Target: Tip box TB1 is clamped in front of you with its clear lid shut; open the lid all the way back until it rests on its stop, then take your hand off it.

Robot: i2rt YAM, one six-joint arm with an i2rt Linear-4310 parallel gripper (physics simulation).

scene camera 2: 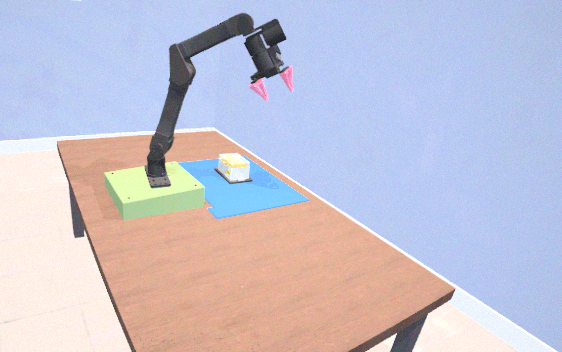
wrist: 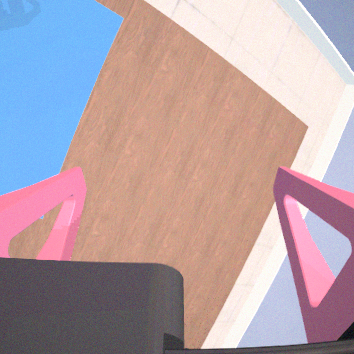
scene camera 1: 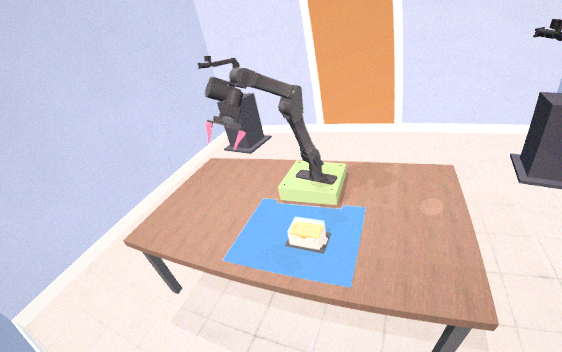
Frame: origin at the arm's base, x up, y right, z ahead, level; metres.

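Where they show: gripper, fingertip midpoint: (scene camera 2: 279,96) (wrist: 179,177) (scene camera 1: 221,146); arm's base at its link origin: (scene camera 2: 157,176) (scene camera 1: 316,177).
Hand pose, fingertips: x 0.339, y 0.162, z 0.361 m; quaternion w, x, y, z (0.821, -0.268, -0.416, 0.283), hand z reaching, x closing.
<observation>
Each offset is from my fingertips to the top centre of the thing. "spot": to the spot under its first point. Level surfaces: height alone.
Tip box TB1 {dz -0.031, dx -0.323, dy -0.278 m} (scene camera 1: 306,242) (scene camera 2: 238,174) is a small whitish box with yellow in its upper part, upright on a dark base plate on the blue mat. Its clear lid {spot: dz -0.057, dx -0.323, dy -0.276 m} (scene camera 1: 308,221) (scene camera 2: 231,156) looks shut over the yellow part; its edges are faint at this size. The box does not show in the wrist view. My gripper (scene camera 1: 222,145) (scene camera 2: 280,96) (wrist: 179,177) is open, with its pink fingers wide apart and nothing between them. It hangs high above the table, well clear of the box and off to one side.
The blue mat {dx -0.401 m} (scene camera 1: 255,240) (scene camera 2: 260,197) (wrist: 45,100) lies on the brown wooden table {dx -0.403 m} (scene camera 1: 400,250) (scene camera 2: 280,270) (wrist: 190,150). The arm stands on a green block (scene camera 1: 310,195) (scene camera 2: 165,202) beside the mat. A blue wall rises past the table's edge.
</observation>
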